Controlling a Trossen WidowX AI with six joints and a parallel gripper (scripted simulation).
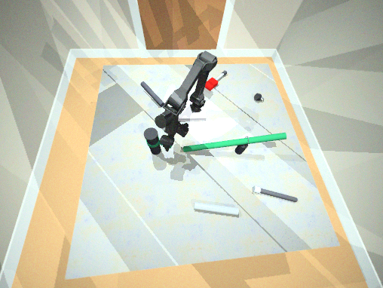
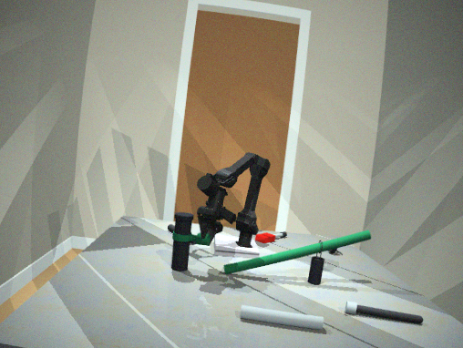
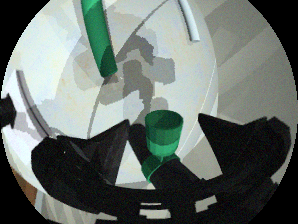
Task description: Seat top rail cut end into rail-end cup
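The green brace band lies 30 mm behind my gripper tip, 40 mm to the right of it and 10 mm above it. The rest, counted from my gripper tip: white cylinder (350 mm ahead, 160 mm to the left, 100 mm below); then short dark post (70 mm ahead, 410 mm to the left, 20 mm below); then dark tube (460 mm behind, 30 mm to the right, 100 mm below).
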